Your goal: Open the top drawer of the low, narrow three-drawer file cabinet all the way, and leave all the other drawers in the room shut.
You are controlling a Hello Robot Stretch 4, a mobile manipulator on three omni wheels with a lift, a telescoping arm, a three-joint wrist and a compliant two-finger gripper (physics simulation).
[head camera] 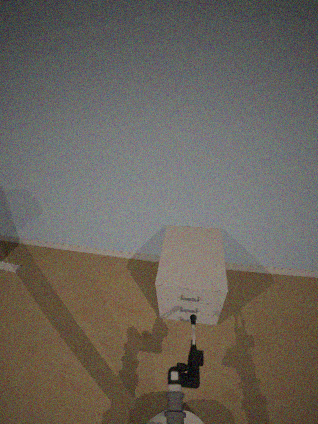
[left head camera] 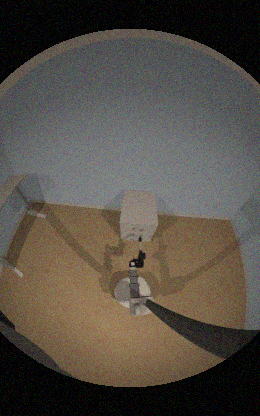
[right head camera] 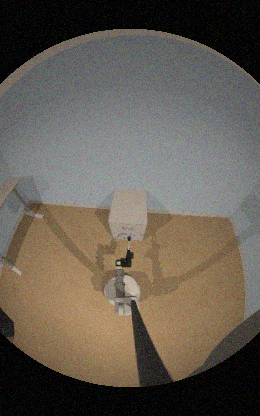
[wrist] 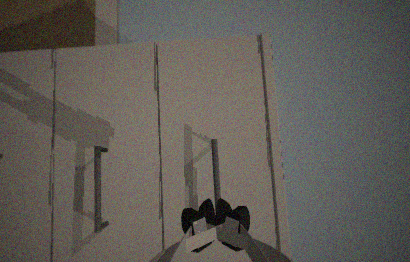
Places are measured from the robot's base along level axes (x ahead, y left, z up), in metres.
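Where they show: gripper, fingertip midpoint: [head camera: 193,315] [left head camera: 139,236] [right head camera: 128,235] [wrist: 215,214].
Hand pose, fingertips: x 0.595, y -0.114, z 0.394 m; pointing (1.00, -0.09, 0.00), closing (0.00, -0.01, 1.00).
Each offset is from my fingertips to the top centre of the thing. "spot": to the spot under its first point. Level surfaces: height alone.
The low, narrow pale cabinet @[0.098 m up, 0.379 m ahead, 0.026 m right] [head camera: 194,255] [left head camera: 139,205] [right head camera: 128,202] stands against the wall. Its top drawer @[spot: 0.011 m up, 0.133 m ahead, 0.137 m left] [wrist: 215,90] looks shut, flush with the front; the lower drawers look shut too. The wrist view is turned sideways, with the cabinet's top to the right. The top drawer's grey bar handle @[spot: 0.008 m up, 0.090 m ahead, 0.009 m left] [head camera: 190,299] [wrist: 215,165] shows whole in the head view; its lower end is hidden behind the fingers in the wrist view. The middle drawer's handle @[spot: 0.149 m down, 0.085 m ahead, 0.011 m left] [wrist: 98,190] lies to the left. My gripper [head camera: 193,318] [left head camera: 140,239] [right head camera: 129,238] [wrist: 215,214] is shut and empty, a little in front of the cabinet, apart from the handle.
A blue-grey wall [head camera: 150,150] rises behind the cabinet, with a pale skirting board along the brown floor @[0.422 m down] [head camera: 65,360]. Pale furniture with white strips [left head camera: 37,214] [right head camera: 35,215] stands at the far left. The arm's and robot's shadows fall across the floor and the drawer fronts.
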